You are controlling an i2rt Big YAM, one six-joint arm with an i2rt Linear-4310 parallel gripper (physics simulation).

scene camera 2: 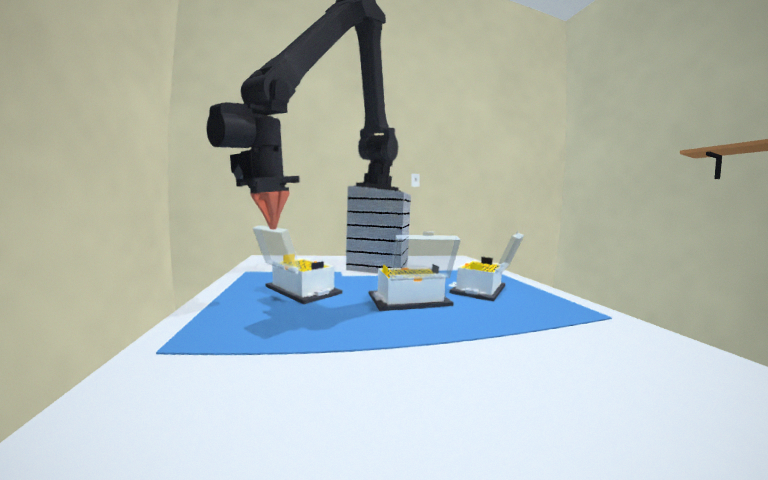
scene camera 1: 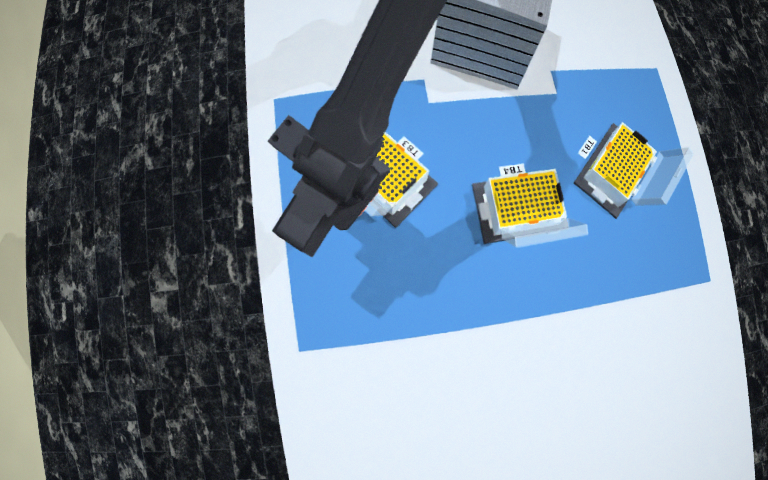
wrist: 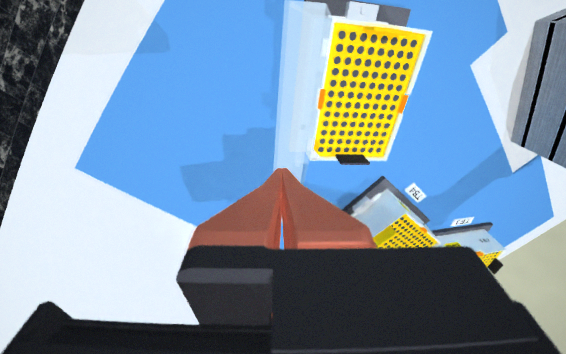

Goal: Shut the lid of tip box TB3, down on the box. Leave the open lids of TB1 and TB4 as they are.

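Note:
Tip box TB3 has a yellow rack. Its clear lid stands open, tilted back; the arm mostly hides it in scene camera 1. My gripper is shut and empty, its red tips at the lid's upper edge, near one end in the wrist view. Whether they touch it I cannot tell. The arm hides the tips in scene camera 1. TB4 and TB1 stand with their lids open: TB4's lid and TB1's lid.
The boxes stand on dark bases on a blue mat on a white table. The grey ribbed pedestal stands behind the mat. TB4 is between TB3 and TB1.

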